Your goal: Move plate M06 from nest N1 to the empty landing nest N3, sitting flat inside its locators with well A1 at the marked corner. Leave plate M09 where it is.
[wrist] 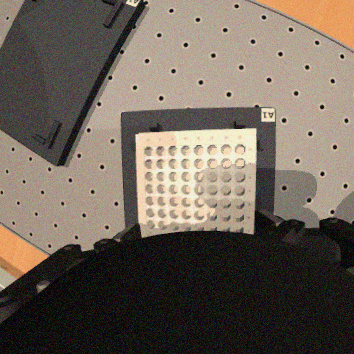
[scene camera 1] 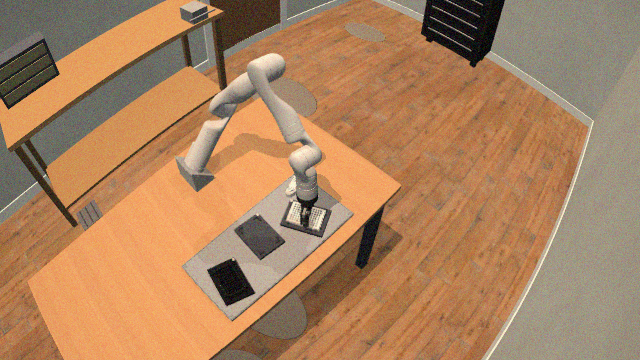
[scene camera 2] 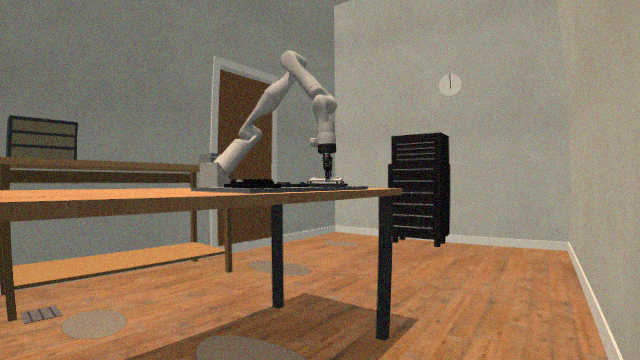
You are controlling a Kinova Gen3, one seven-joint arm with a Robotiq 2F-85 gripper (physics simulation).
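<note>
A cream well plate point(scene camera 1: 295, 213) point(scene camera 2: 315, 180) point(wrist: 172, 182) is over the dark nest point(wrist: 200, 118) at the mat's right end in scene camera 1. It looks slightly raised and turned against the nest; its far edge is hidden. The nest's A1 label point(wrist: 268, 114) is at its upper right corner in the wrist view. My gripper point(scene camera 1: 305, 222) point(scene camera 2: 328, 177) point(wrist: 197, 230) is open around this plate, fingertips close beside its two sides. An empty dark nest point(scene camera 1: 259, 236) point(wrist: 50, 75) is in the middle. A black plate point(scene camera 1: 231, 281) is in the left nest. Plate and nest numbers are not readable.
The grey perforated mat point(scene camera 1: 200, 262) point(wrist: 210, 80) bears the three nests on the wooden table point(scene camera 1: 115, 265). The table's front edge runs close beside the mat. The arm's base point(scene camera 1: 195, 175) stands behind the mat. A shelved bench point(scene camera 1: 115, 55) stands behind the table.
</note>
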